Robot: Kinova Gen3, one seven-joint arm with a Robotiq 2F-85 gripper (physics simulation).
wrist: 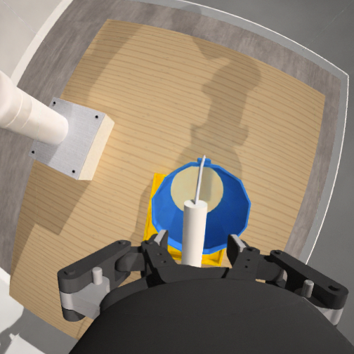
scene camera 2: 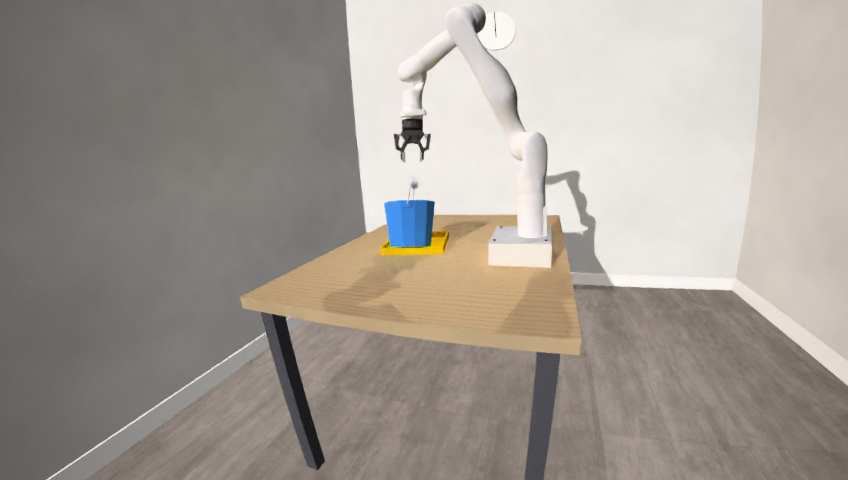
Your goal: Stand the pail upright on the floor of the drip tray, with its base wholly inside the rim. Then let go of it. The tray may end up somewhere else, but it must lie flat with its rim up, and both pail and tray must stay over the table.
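Where they show: gripper, between the fingertips: (scene camera 2: 412, 162); arm's base, origin of its link: (scene camera 2: 531, 233).
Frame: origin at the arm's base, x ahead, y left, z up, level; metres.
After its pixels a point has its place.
Note:
The blue pail (scene camera 2: 410, 224) {x 0.416, y -0.020, z 0.039 m} (wrist: 225, 215) stands upright on the yellow drip tray (scene camera 2: 413, 251) {x 0.422, y -0.056, z -0.072 m} (wrist: 150, 224), which lies flat on the table. The pail's base looks to be within the tray's rim, though the near rim partly hides it in the scene view. The pail's white handle grip (scene camera 2: 413, 184) {x 0.411, y -0.094, z 0.173 m} (wrist: 194, 232) stands up above the pail on its thin wire. My gripper (scene camera 2: 412, 159) {x 0.416, y -0.124, z 0.254 m} (wrist: 197, 241) is open and empty. Its fingertips are apart, above the handle grip in the scene view and on either side of it in the wrist view.
The wooden table (scene camera 2: 452, 297) {x 0.236, y 0.317, z -0.082 m} (wrist: 150, 100) bears the tray. The arm's white base block (scene camera 2: 519, 253) {x 0.048, y 0.088, z -0.040 m} (wrist: 75, 137) stands to the right of the tray in the scene view. The table's left edge lies a little beyond the tray there.

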